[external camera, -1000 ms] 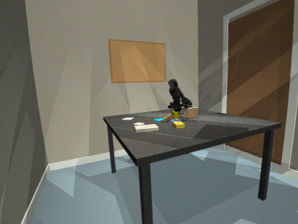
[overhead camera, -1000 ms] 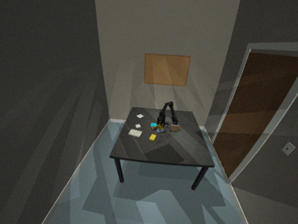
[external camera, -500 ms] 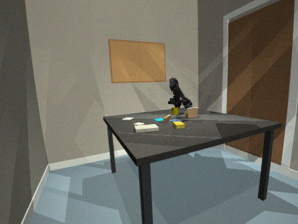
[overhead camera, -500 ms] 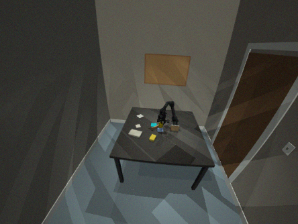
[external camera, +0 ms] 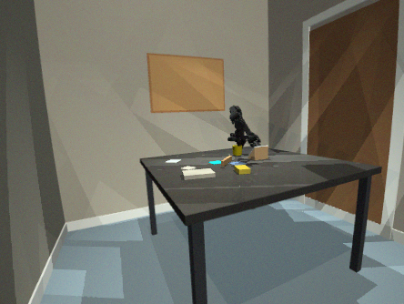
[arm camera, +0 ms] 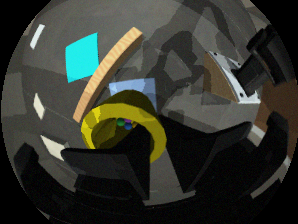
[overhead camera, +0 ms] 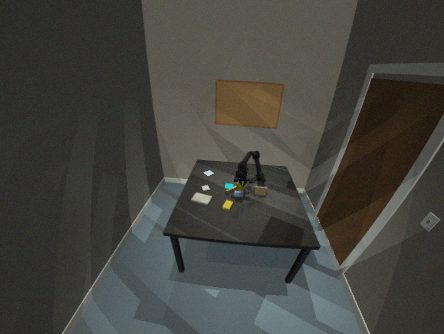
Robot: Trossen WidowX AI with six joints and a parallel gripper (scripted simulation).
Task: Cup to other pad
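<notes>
Right now the cyan pad is 130 mm to the right of my gripper tip, 130 mm ahead of it and 110 mm below it. Also, from my gripper tip: yellow cup 20 mm ahead; then wooden stick 90 mm below, 80 mm ahead, 60 mm to the right; then light blue pad 110 mm below, 30 mm ahead.
</notes>
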